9 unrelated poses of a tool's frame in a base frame.
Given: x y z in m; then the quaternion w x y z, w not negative.
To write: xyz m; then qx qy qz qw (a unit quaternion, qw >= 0). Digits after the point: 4 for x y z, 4 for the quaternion.
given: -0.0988, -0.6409, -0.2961, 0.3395, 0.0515, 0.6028, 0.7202
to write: -0.0988, -0.6409, -0.2961, 0.0515, 0.6028, 0.7202, 0.3395
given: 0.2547, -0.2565, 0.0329, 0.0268, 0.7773, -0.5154, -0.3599
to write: 0.2547, -0.2565, 0.0329, 0.7773, -0.5154, -0.3599, 0.0268
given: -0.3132, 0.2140, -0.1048, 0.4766, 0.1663, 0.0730, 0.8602
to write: -0.3132, 0.2140, -0.1048, 0.1663, 0.0730, 0.8602, 0.4766
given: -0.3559, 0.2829, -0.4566, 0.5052, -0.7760, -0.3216, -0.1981
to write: -0.3559, 0.2829, -0.4566, -0.7760, -0.3216, -0.1981, 0.5052
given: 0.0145, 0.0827, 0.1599, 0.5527, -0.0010, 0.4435, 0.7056
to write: 0.0145, 0.0827, 0.1599, -0.0010, 0.4435, 0.7056, 0.5527
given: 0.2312, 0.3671, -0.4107, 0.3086, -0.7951, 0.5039, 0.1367
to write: 0.2312, 0.3671, -0.4107, -0.7951, 0.5039, 0.1367, 0.3086
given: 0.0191, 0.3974, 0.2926, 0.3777, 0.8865, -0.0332, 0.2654
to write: 0.0191, 0.3974, 0.2926, 0.8865, -0.0332, 0.2654, 0.3777
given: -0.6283, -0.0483, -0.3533, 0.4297, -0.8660, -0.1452, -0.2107
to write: -0.6283, -0.0483, -0.3533, -0.8660, -0.1452, -0.2107, 0.4297
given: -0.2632, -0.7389, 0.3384, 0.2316, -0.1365, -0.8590, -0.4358
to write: -0.2632, -0.7389, 0.3384, -0.1365, -0.8590, -0.4358, 0.2316
